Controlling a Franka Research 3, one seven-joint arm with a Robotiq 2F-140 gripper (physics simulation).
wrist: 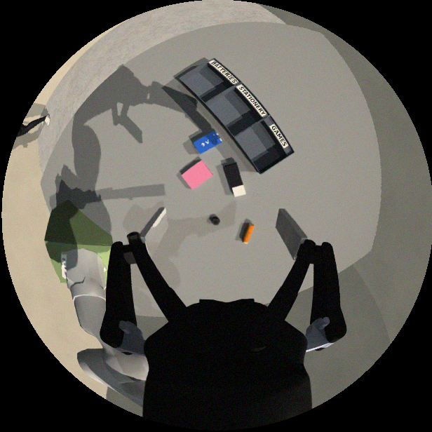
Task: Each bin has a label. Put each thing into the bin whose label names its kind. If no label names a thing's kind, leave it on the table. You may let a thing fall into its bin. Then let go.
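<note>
My gripper (222, 217) is open and empty, above the table. A blue 9 V battery (206, 143) lies near the bins. A pink block (197, 175) lies beside it, and a black and white block (234, 178) lies to the right of that. A small dark round thing (214, 219) and an orange cylinder (248, 233) lie lower down, between the fingers in the view but below them. The three joined dark bins are labelled BATTERIES (202, 82), STATIONERY (231, 109) and GAMES (259, 145); their visible floors show no things.
The grey table (320, 100) bears the bins and the loose things. A green surface (75, 235) and part of the pale robot arm (90, 310) show at the lower left. Shadows of the arm fall across the table's left side.
</note>
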